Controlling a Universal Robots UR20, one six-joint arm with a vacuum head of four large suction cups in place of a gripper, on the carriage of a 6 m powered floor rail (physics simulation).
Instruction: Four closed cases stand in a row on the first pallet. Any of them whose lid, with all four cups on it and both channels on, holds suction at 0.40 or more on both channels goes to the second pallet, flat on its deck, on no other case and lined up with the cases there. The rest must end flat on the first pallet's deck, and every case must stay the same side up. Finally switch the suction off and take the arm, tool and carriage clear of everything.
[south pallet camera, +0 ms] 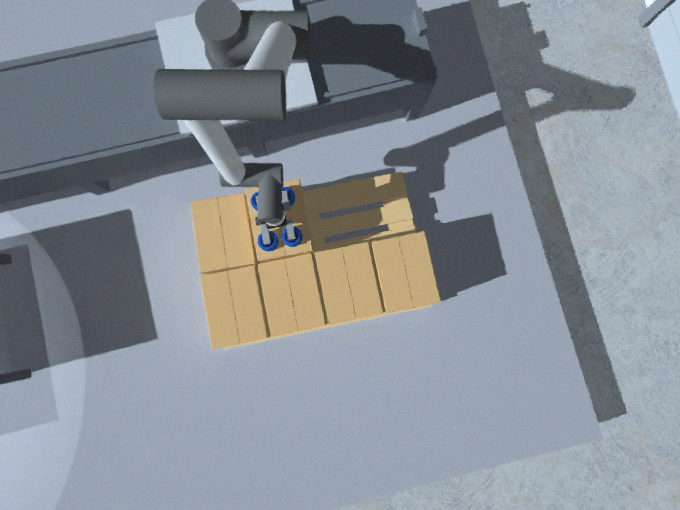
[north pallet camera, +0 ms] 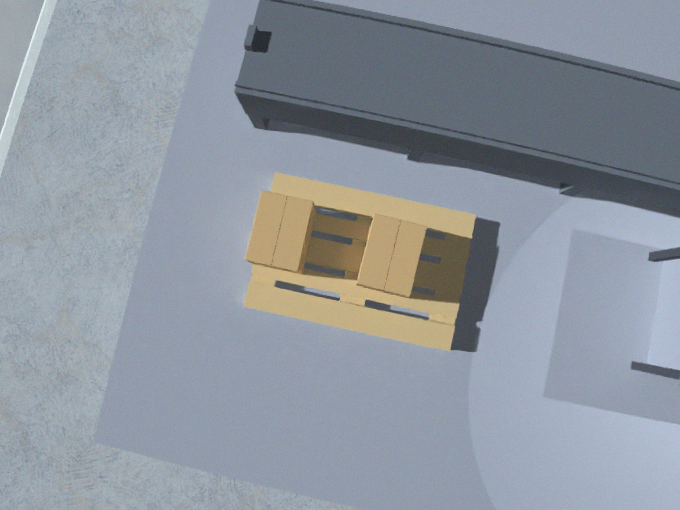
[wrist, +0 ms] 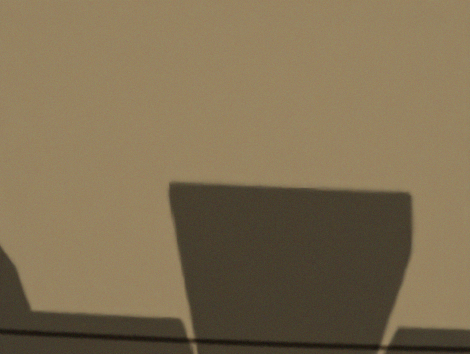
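Pixels of known places: hand, its tool point: (wrist: 235, 252); arm's base, origin of its link: (south pallet camera: 236, 62).
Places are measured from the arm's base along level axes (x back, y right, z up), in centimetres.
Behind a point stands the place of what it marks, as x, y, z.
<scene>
My suction head (south pallet camera: 275, 219) {-80.7, -0.4, -14.5} has its four blue-rimmed cups on the lid of a closed case (south pallet camera: 300, 219) {-83.5, -12.1, -12.3} (wrist: 235, 90) {-80.5, 5.1, -12.3} at the second pallet. I am shut on this case. It is upright, between the back-row case (south pallet camera: 222, 233) {-79.7, 29.3, -17.8} and bare deck, behind the front row. Its top looks nearly level with its neighbours; whether its base touches the deck is hidden. Several cases (south pallet camera: 291, 293) {-118.9, 1.7, -17.9} form the front row on the second pallet (south pallet camera: 357, 193) {-70.2, -47.1, -42.6}. On the first pallet (north pallet camera: 329, 318) {-134.7, 518.0, -42.6}, one case (north pallet camera: 280, 230) {-94.6, 552.6, -17.9} stands at the left end and another (north pallet camera: 392, 255) {-94.8, 492.5, -17.9} right of the middle, apart.
The floor rail (north pallet camera: 439, 93) (south pallet camera: 82, 98) runs behind both pallets. The white carriage (south pallet camera: 302, 82) {-18.2, -30.0, 0.0} and the arm (south pallet camera: 219, 93) {-63.0, -0.8, 94.0} stand over it, behind the second pallet. Bare deck lies right of the held case. Dark bars (north pallet camera: 667, 253) show at the right of the north pallet view.
</scene>
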